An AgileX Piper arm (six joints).
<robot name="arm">
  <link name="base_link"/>
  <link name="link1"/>
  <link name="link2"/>
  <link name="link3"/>
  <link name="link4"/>
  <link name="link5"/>
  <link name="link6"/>
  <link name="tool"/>
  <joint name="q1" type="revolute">
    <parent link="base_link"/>
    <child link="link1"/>
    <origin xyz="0 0 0.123" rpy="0 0 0"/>
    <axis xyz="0 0 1"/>
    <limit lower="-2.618" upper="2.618"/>
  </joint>
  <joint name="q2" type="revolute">
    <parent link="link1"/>
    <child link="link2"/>
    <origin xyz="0 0 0" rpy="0 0 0"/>
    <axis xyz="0 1 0"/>
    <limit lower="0" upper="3.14"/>
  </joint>
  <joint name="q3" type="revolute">
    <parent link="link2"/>
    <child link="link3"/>
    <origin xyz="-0.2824 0 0.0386" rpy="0 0 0"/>
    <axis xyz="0 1 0"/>
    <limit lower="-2.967" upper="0"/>
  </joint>
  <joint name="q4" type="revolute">
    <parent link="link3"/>
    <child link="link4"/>
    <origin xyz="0.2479 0 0.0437" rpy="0 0 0"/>
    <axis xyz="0.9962 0 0.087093"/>
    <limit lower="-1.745" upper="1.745"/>
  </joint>
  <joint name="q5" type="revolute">
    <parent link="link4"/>
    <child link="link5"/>
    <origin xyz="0 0 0" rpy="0 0 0"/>
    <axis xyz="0 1 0"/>
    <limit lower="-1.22" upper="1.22"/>
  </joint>
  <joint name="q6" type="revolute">
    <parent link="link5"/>
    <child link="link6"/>
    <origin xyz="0.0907 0 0.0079" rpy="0 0 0"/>
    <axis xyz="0.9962 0 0.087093"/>
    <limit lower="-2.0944" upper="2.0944"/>
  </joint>
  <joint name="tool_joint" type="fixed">
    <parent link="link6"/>
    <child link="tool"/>
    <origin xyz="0 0 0" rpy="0 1.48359 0"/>
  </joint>
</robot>
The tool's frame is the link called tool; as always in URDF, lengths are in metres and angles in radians.
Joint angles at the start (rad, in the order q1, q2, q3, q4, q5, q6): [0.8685, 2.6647, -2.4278, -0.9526, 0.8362, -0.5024]
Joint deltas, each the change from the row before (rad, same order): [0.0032, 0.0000, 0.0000, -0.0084, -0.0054, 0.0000]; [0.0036, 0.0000, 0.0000, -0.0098, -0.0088, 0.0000]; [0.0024, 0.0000, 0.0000, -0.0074, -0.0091, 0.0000]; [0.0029, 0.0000, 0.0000, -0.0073, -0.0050, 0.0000]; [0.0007, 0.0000, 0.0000, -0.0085, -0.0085, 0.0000]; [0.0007, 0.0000, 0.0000, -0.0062, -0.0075, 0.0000]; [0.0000, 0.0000, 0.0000, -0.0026, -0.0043, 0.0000]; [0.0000, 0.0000, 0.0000, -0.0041, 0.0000, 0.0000]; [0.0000, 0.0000, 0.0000, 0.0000, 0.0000, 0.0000]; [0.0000, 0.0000, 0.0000, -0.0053, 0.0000, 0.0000]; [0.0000, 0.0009, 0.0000, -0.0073, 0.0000, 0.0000]
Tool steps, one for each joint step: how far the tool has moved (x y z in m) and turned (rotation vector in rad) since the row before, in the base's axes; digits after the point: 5 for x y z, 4 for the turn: [-0.00095, 0.00163, 0.00059, -0.0026, -0.0079, 0.0088]; [-0.00106, 0.00207, 0.00075, -0.0017, -0.0098, 0.0122]; [-0.00067, 0.00165, 0.00063, 0.0000, -0.0080, 0.0109]; [-0.00092, 0.00150, 0.00052, -0.0021, -0.0069, 0.0081]; [0.00003, 0.00089, 0.00067, -0.0011, -0.0086, 0.0090]; [-0.00006, 0.00084, 0.00052, -0.0002, -0.0066, 0.0079]; [0.00009, 0.00034, 0.00025, 0.0005, -0.0030, 0.0040]; [0.00013, -0.00006, 0.00022, -0.0026, -0.0031, 0.0006]; [0.00000, 0.00000, 0.00000, 0.0000, 0.0000, 0.0000]; [0.00017, -0.00008, 0.00029, -0.0033, -0.0040, 0.0008]; [0.00025, -0.00009, -0.00012, -0.0053, -0.0050, 0.0011]
